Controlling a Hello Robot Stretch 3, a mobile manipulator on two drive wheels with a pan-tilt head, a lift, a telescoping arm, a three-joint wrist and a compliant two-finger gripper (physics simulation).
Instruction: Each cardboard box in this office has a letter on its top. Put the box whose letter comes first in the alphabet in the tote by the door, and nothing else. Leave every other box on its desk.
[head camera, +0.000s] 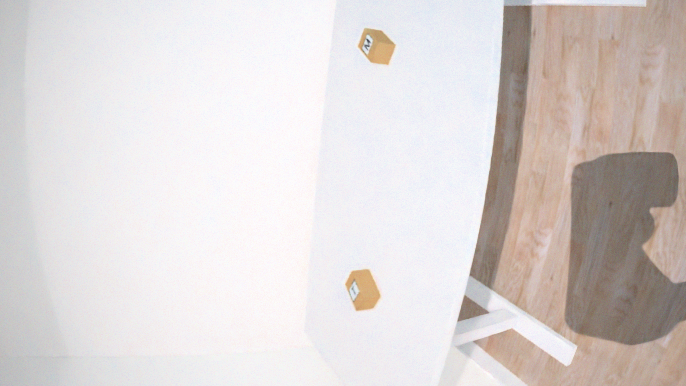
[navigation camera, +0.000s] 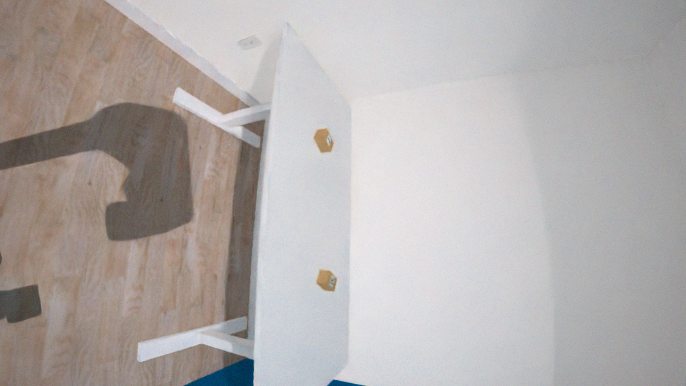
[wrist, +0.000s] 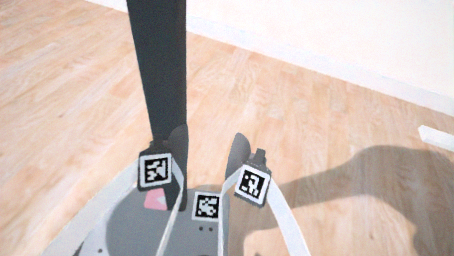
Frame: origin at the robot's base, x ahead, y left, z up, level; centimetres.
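Where they show: gripper, between the fingertips: (wrist: 210, 146).
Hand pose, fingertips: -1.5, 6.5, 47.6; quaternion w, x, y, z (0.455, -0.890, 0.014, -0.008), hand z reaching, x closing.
Note:
Each offset is from my fingertips to the top centre of the thing, as dx, dy, dz. "*": to the spot under its first point. Level surfaces: height alone.
A cardboard box marked M @(+104.4, -42.9, +29.4) (head camera: 382, 47) (navigation camera: 325, 280) stands on the white desk @(dz +24.4) (head camera: 415, 175) (navigation camera: 300, 210), at the top of the head view and low in the navigation view. A second cardboard box @(+114.1, +18.7, +29.4) (head camera: 367, 290) (navigation camera: 323, 140) stands on the same desk near the wall corner. Its letter looks like I or T, but is too small to tell which. My gripper (wrist: 210, 146) is open in the wrist view, with no box between its fingers and wooden floor beyond them. The gripper does not show in the head or navigation view. The tote does not show.
White desk legs @(* +106.3, +46.8, -45.2) (head camera: 545, 335) (navigation camera: 200, 107) reach out over the wooden floor @(dz -47.6) (head camera: 550, 100) (navigation camera: 60, 210). A blue panel (navigation camera: 225, 375) stands past the desk's far end. In the wrist view, the dark mast (wrist: 162, 70) rises beside the fingers and a white bar (wrist: 437, 137) shows at right.

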